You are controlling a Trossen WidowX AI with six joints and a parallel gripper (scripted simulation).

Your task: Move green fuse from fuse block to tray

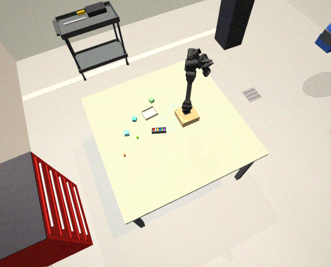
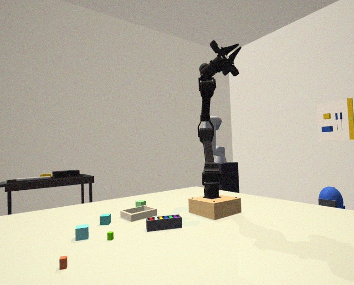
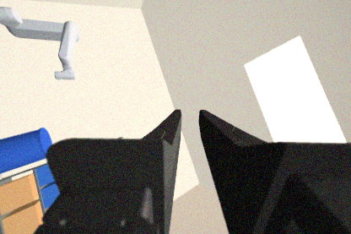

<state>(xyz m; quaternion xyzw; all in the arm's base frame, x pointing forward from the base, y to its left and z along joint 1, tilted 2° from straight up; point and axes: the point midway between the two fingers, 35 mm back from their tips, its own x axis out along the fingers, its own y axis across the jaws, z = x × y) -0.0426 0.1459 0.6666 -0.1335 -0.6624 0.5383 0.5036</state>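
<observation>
My gripper tip is 340 mm short of the green fuse, 90 mm to the left of it and 730 mm above it. From my gripper tip the other things lie so: pale green cube: 310 mm ahead, 440 mm to the right, 730 mm below; tray: 380 mm ahead, 310 mm to the right, 750 mm below; small green cube: 570 mm ahead, 110 mm to the right, 740 mm below.
</observation>
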